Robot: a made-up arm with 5 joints.
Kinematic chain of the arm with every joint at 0, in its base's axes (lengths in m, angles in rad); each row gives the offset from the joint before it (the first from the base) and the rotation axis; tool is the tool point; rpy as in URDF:
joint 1: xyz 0 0 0.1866 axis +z
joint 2: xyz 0 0 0 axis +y
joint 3: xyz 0.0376 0 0.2 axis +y
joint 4: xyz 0.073 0 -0.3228 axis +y
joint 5: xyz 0.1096 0 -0.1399 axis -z
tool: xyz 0 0 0 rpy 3.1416 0 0
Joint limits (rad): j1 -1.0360..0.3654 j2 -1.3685..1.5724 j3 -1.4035..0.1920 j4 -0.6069..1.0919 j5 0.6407..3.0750
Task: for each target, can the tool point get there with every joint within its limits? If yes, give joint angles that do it. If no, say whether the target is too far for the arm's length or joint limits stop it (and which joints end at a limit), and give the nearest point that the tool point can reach.
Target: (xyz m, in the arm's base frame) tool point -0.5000 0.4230 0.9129
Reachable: no: too far | nearest point -0.2132 0.1804 0.7012 | short by 0.431 m
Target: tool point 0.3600 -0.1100 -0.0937
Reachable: yes | joints -0.2965 0.4893 -0.8711 0.6945 1.4754
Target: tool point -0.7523 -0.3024 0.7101
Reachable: no: too far | nearest point -0.2608 -0.0998 0.7012 | short by 0.532 m
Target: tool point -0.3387 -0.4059 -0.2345
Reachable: no: joint limits stop it (at a limit: joint 1, joint 2) | nearest point -0.2243 -0.0858 -0.1063 | short by 0.363 m
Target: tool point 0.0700 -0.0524 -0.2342
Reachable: yes | joints -0.6420 1.1569 -0.4573 -0.2690 1.6726
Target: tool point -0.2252 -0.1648 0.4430
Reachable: no: joint limits stop it (at a limit: joint 1, joint 2, joint 3, joint 4) | nearest point -0.2572 -0.0984 0.2425 | short by 0.214 m
